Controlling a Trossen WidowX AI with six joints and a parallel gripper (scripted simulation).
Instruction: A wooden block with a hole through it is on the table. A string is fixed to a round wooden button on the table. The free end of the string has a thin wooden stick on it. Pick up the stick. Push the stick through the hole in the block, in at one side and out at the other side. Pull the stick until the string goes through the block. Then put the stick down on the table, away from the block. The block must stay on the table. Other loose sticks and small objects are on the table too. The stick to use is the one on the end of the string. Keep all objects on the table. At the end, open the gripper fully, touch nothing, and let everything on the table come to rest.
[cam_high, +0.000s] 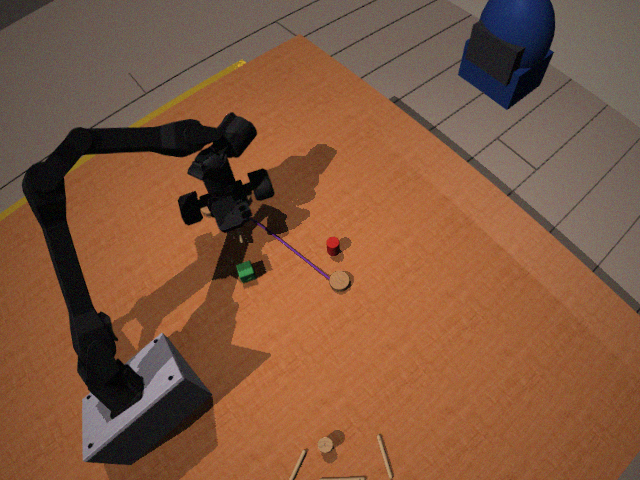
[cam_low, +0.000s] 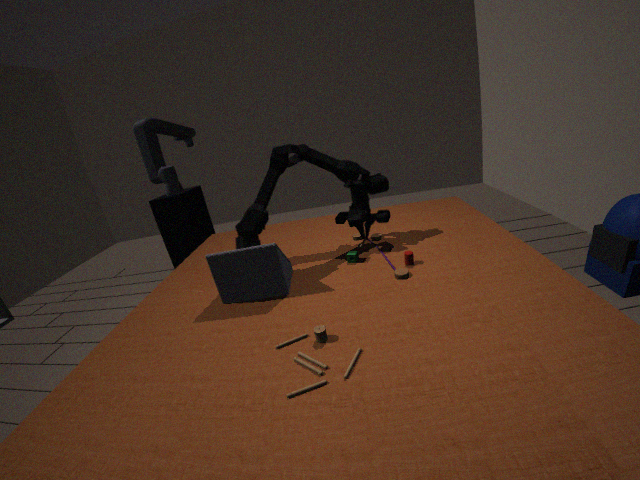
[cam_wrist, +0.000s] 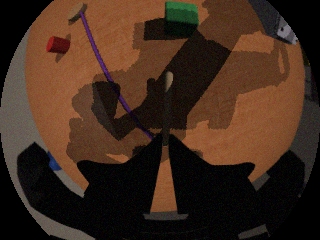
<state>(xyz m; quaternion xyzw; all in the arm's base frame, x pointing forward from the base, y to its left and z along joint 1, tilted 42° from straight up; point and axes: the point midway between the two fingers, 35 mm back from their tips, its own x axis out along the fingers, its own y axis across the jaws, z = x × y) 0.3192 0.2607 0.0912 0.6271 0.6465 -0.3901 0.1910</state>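
Right now my gripper tip is 12 cm to the left of the green block and 4 cm past it. Also, from my gripper tip: red cylinder 18 cm to the right, 13 cm ahead; round wooden button 24 cm to the right, 10 cm ahead, 1 cm below; thin wooden stick 1 cm to the right.
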